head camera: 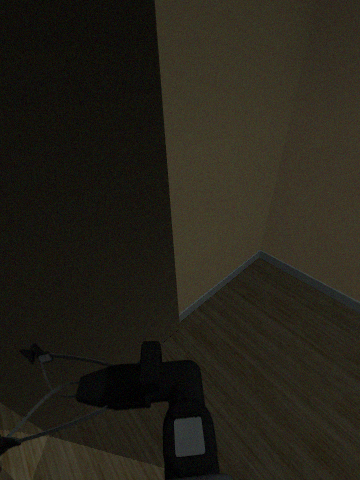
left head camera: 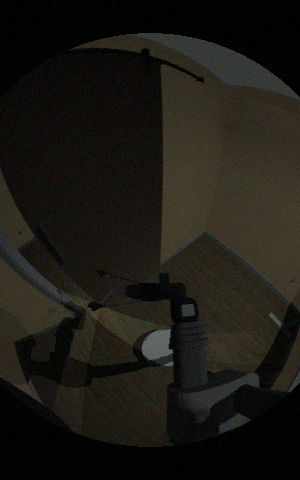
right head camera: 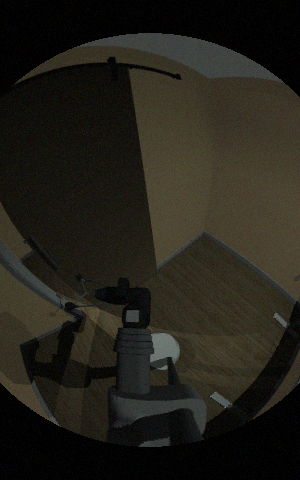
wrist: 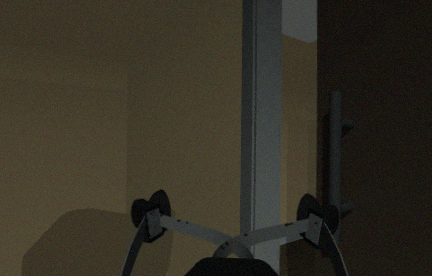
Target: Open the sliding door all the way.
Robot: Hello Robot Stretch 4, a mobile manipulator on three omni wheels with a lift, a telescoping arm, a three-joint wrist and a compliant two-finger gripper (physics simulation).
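Seen in the pictures: gripper, fingertip midpoint: (left head camera: pixel 91 287) (right head camera: pixel 69 290) (wrist: pixel 232 208); robot's base, origin of the base link: (left head camera: pixel 162 346) (right head camera: pixel 158 350).
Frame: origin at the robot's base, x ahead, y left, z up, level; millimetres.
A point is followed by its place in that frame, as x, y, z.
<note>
The dark sliding door (head camera: pixel 85 175) {822, 259, 1256} (left head camera: pixel 90 160) {737, 373, 1439} (right head camera: pixel 75 160) {771, 328, 1500} (wrist: pixel 390 150) {572, 593, 1150} hangs from a black rail (left head camera: pixel 182 71) (right head camera: pixel 155 70) {1175, -188, 2143}. In the wrist view, a narrow gap shows between the door's left edge and the grey door frame (wrist: pixel 268 125) {399, 1017, 1219}. The upright bar handle (left head camera: pixel 50 244) {464, 624, 1126} (right head camera: pixel 42 252) {465, 619, 1127} (wrist: pixel 336 155) {476, 611, 1138} is on the door near that edge. My gripper (head camera: pixel 19 397) (left head camera: pixel 98 289) {264, 306, 1104} (right head camera: pixel 74 291) {264, 306, 1104} (wrist: pixel 232 208) {264, 306, 1104} is open with nothing between its fingertips. It points left, in front of the door. In the wrist view its right fingertip overlaps the handle's lower part; contact cannot be told.
A tan wall (head camera: pixel 220 150) {1307, -292, 1157} (left head camera: pixel 185 165) {1265, -238, 1257} (right head camera: pixel 170 165) {1261, -231, 1265} extends right of the door to a room corner. Grey baseboard (head camera: pixel 310 282) {1313, -1144, 8} runs along the floor (head camera: pixel 275 350) {800, -633, -27}. Another tan wall (wrist: pixel 185 125) {51, 1384, 1236} stands left of the door frame. The lighting is dim.
</note>
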